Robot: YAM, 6 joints.
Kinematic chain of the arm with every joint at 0, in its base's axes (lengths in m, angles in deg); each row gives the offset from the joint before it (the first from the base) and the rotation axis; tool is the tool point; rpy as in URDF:
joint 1: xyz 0 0 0.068 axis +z
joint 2: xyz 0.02 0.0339 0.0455 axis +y
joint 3: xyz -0.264 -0.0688 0 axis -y
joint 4: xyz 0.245 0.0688 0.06 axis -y
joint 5: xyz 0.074 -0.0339 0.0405 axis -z
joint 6: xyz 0.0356 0 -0.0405 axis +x
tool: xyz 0 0 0 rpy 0 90 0
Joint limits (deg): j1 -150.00..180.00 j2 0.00..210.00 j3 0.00..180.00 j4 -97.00..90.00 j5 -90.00..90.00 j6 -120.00..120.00
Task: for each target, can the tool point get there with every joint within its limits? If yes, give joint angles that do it. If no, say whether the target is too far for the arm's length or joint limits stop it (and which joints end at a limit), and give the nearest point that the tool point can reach.
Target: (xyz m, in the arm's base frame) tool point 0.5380 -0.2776 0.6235
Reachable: no: too far | nearest point 0.4371 -0.2255 0.5246 | short by 0.151 m
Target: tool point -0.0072 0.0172 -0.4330
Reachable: no: joint limits stop it (at a limit: joint 2) | nearest point -0.0282 0.0674 -0.3349 | short by 0.112 m
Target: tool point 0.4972 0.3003 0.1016
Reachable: yes | joints 31.04 164.32 153.21 -48.94 -1.55 101.99
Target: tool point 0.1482 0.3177 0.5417
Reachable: yes | joints 60.44 105.74 141.63 -46.77 -51.40 -89.46
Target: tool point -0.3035 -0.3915 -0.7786
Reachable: no: too far | nearest point -0.2208 -0.2848 -0.3627 | short by 0.437 m
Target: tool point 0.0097 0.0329 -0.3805
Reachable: no: joint limits stop it (at a limit: joint 2) | nearest point 0.0182 0.0617 -0.3299 | short by 0.059 m
